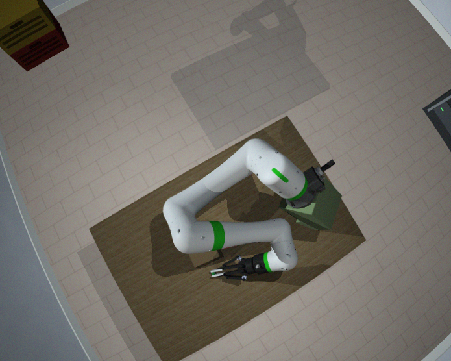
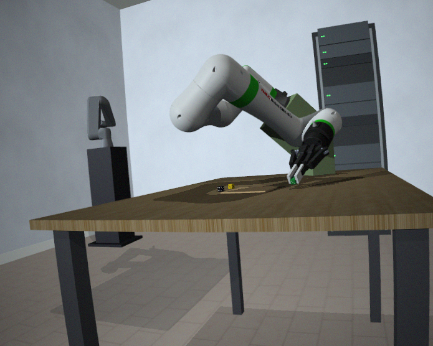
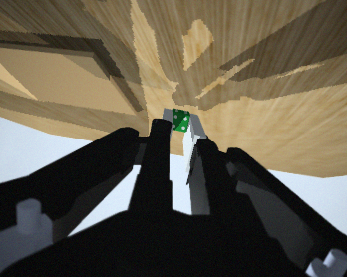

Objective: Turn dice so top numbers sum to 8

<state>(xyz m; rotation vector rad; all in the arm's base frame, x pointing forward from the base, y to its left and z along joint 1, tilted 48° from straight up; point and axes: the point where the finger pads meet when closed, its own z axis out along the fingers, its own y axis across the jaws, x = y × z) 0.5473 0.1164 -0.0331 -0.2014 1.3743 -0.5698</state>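
Now: hand 140 mm to the left of the tan mat, 40 mm above it and 10 mm short of it. Round my hand: yellow die (230 mm to the right, 80 mm behind, 30 mm below); black die (240 mm to the right, 30 mm below, 10 mm behind); green die (20 mm below, 20 mm ahead, 10 mm to the right).
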